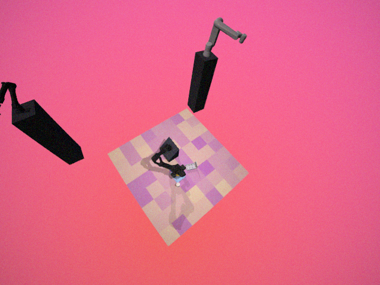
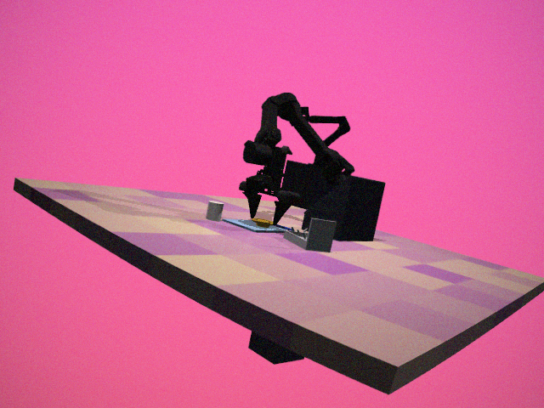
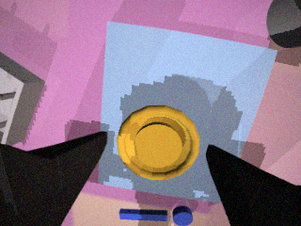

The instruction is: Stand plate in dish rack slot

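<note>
Now: gripper tip right at the yellow plate. The rest, counted from my gripper tip: small pale cup (12 cm ahead, 7 cm to the right, 1 cm above); grey dish rack (18 cm to the left); blue mat (1 cm ahead, 1 cm to the right, 2 cm below).
</note>
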